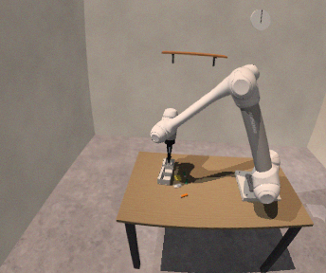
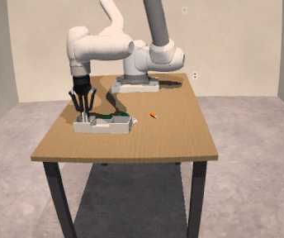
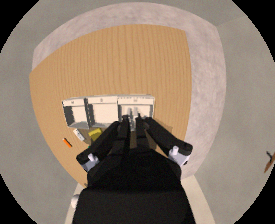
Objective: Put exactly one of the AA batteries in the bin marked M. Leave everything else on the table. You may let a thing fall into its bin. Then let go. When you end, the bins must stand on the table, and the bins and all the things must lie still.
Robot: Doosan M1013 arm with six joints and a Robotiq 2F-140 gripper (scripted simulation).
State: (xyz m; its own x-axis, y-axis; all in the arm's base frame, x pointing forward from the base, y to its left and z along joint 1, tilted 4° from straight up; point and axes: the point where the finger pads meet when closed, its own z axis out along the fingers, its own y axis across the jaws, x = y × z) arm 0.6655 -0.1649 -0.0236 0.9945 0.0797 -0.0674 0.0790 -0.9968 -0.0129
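The grey bin row lies 10 mm ahead of my hand, 80 mm to the left of it and 30 mm below it. The rest, counted from my hand: small white piece 80 mm behind, 210 mm to the left, 40 mm below; green AA battery 140 mm behind, 160 mm to the left, 40 mm below; yellow block 80 mm behind, 130 mm to the left, 40 mm below.
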